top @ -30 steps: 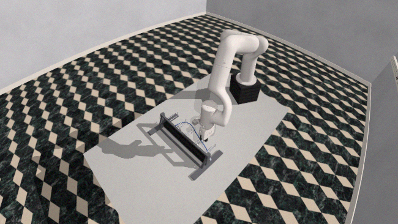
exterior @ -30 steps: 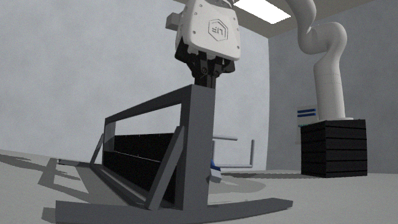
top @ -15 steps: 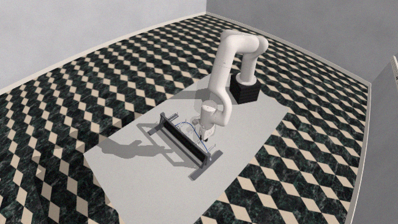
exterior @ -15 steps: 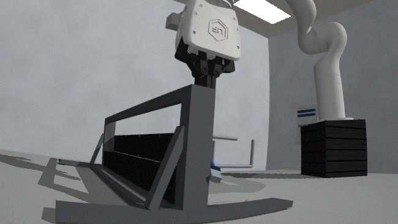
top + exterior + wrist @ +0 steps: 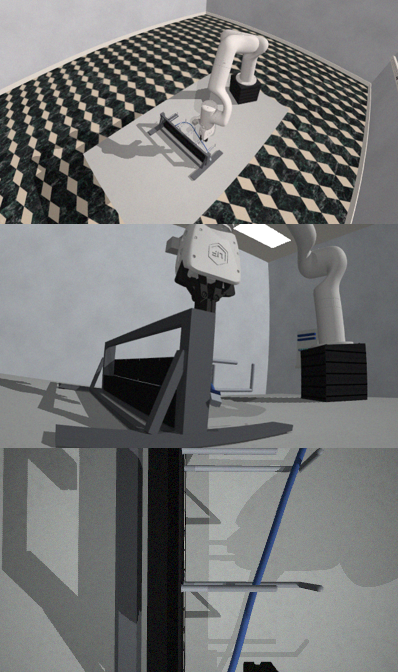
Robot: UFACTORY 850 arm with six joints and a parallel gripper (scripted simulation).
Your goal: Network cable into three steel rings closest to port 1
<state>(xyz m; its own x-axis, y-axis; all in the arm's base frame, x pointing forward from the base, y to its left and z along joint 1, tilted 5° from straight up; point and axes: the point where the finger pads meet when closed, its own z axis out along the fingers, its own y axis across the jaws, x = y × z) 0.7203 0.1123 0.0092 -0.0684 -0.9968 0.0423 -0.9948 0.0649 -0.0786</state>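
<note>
My hand is 12 cm above the grey plug, 8 cm to the right of it and 4 cm short of it. The rest, counted from my hand: dark grey rack 15 cm to the right, 10 cm below, 5 cm ahead.
</note>
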